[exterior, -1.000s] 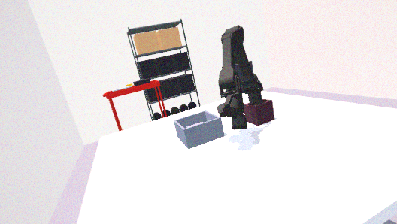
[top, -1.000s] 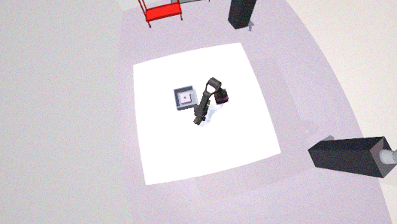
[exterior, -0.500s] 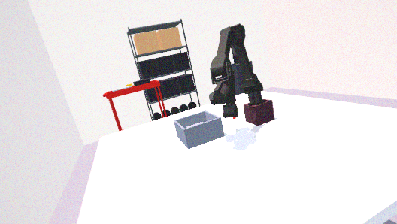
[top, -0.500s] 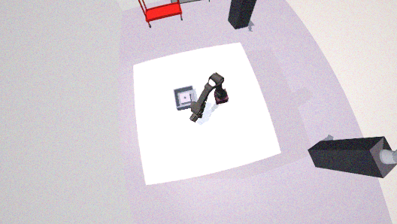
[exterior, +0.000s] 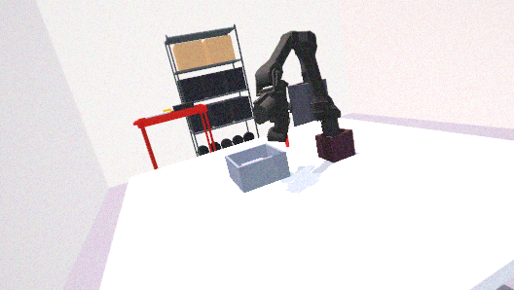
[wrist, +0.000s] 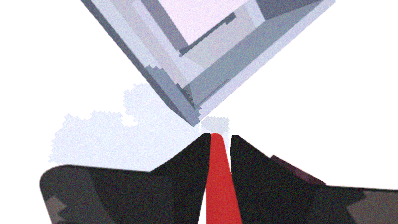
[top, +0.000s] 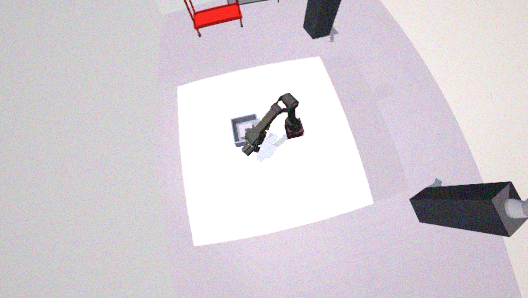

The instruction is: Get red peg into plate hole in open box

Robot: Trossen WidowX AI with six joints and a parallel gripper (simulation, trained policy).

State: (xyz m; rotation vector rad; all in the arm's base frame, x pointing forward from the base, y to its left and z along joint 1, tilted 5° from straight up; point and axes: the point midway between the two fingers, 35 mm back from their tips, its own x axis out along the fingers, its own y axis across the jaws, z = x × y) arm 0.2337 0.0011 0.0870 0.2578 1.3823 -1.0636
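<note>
The pale plate is 70 mm ahead of my gripper tip, 110 mm to the right of it and 100 mm below it. The rest, counted from my gripper tip: grey box: 70 mm ahead, 110 mm to the right, 120 mm below; red peg: 10 mm behind, 10 mm to the left, 10 mm above.
</note>
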